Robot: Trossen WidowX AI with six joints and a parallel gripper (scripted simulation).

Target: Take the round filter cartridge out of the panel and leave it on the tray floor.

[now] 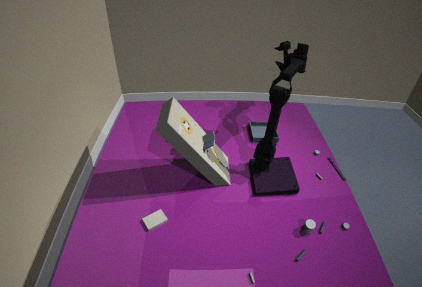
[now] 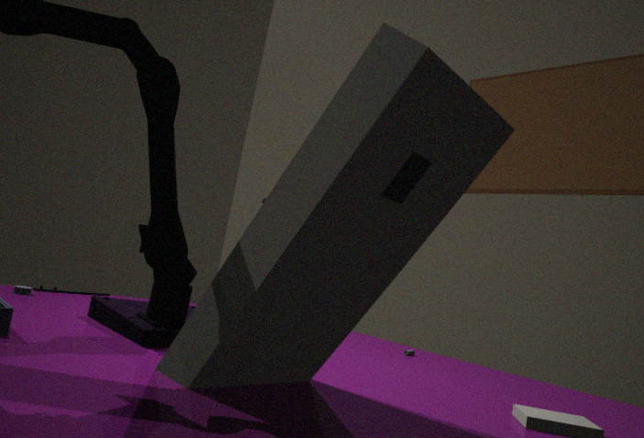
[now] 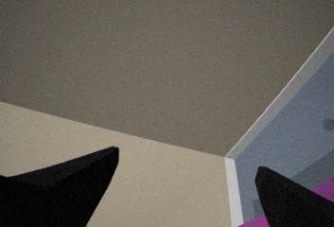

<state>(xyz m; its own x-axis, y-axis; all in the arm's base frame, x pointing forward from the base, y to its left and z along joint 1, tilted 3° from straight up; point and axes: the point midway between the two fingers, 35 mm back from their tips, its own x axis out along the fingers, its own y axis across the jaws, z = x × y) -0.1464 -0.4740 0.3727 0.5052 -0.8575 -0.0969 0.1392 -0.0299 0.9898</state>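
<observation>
The round grey filter cartridge lies 47 cm ahead of my gripper tip, 51 cm to the left of it and 15 cm below it. From my gripper tip the other things lie so: grey tray (5 cm ahead, 21 cm to the left, 40 cm below); then beige service panel (42 cm ahead, 51 cm to the left, 22 cm below); then white block (58 cm ahead, 79 cm to the left, 40 cm below).
</observation>
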